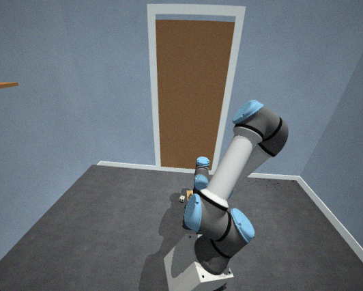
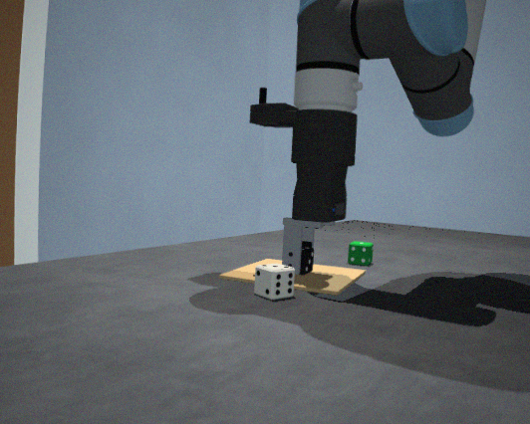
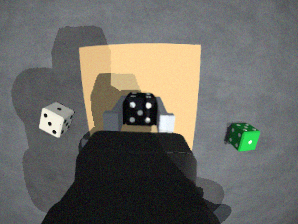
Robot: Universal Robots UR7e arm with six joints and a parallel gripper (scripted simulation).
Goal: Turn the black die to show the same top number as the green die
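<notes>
The black die is right at my hand. From my hand the other things lie so: white die (20 mm behind, 110 mm to the left, 10 mm below); then tan mat (20 mm below); then green die (40 mm behind, 140 mm to the right, 10 mm below).
</notes>
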